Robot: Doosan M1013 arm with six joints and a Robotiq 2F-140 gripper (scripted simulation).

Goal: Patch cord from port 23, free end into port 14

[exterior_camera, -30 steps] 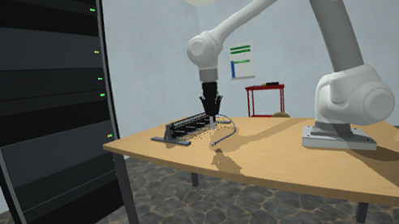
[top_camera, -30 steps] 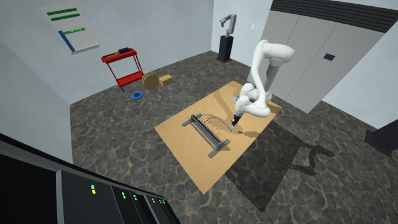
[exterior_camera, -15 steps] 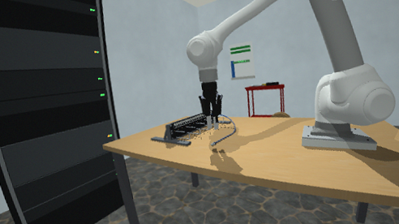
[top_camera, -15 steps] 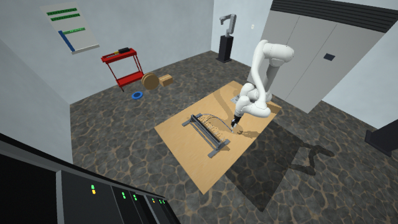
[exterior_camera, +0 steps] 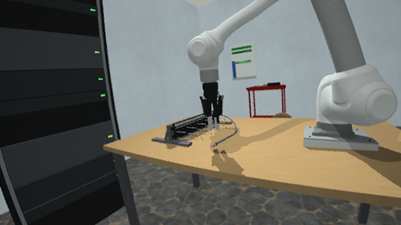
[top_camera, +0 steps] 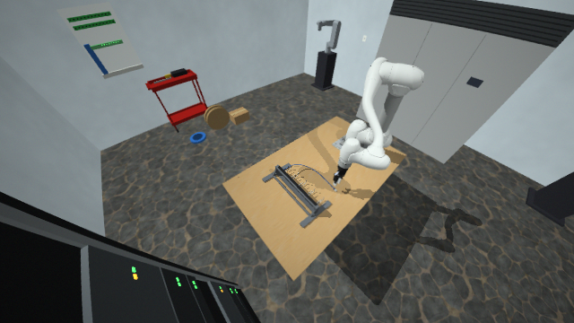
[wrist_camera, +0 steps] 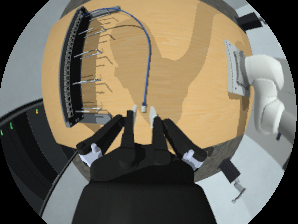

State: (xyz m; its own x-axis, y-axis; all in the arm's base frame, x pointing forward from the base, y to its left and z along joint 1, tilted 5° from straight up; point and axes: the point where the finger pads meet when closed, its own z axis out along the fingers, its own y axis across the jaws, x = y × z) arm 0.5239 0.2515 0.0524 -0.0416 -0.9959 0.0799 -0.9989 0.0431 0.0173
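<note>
Right now the free end of patch cord is 20 mm to the left of my hand and 110 mm below it.
</note>
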